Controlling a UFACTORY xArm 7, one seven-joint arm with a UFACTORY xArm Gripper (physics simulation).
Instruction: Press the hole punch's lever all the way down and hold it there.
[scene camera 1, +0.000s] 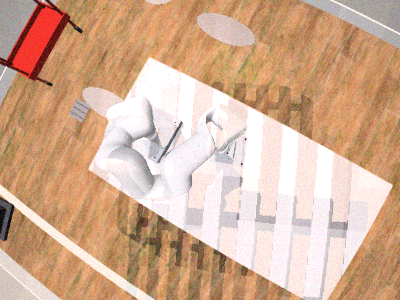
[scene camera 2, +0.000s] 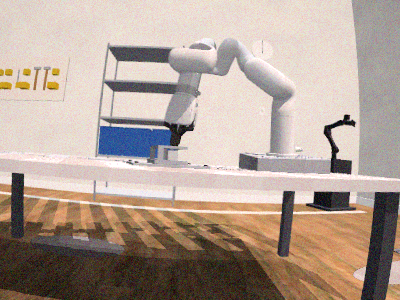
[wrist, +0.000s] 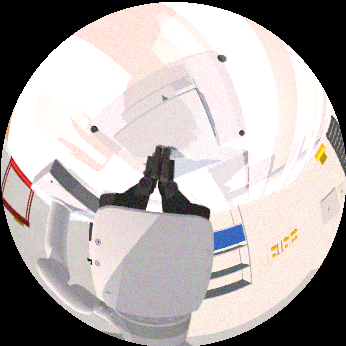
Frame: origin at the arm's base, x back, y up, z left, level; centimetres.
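Where they show: gripper, fingertip midpoint: (scene camera 2: 174, 146) (wrist: 160, 154); arm's base at its link origin: (scene camera 2: 281, 155) (wrist: 60, 204).
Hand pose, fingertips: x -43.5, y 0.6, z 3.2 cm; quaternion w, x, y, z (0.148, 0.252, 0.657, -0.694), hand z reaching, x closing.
Observation:
Each offset is from my fingertips to the top centre of the thing.
The grey hole punch @(dx -2.3, dy -0.1, dz +0.1 cm) (scene camera 1: 226, 158) (scene camera 2: 161, 155) stands on a flat base plate on the white table. Its lever @(dx -1.9, dy -0.1, dz +0.0 cm) (scene camera 2: 182, 148) (wrist: 155, 124) lies about level in scene camera 2, above the base. My gripper (scene camera 2: 174, 144) (wrist: 160, 154) is shut and empty, pointing down. Its fingertips are at the lever's top in scene camera 2 and over the near part of the lever in the wrist view, and they look to be touching it. In scene camera 1 the arm's wrist hides the fingertips and part of the punch. The gap under the lever is too small to judge.
The white table (scene camera 1: 365, 187) (scene camera 2: 330, 184) carries the arm's grey base block (scene camera 2: 290, 163), to the right of the punch in scene camera 2. A shelf rack (scene camera 2: 102, 90) with a blue panel (scene camera 2: 127, 141) stands behind. A red cart (scene camera 1: 39, 42) stands on the floor.

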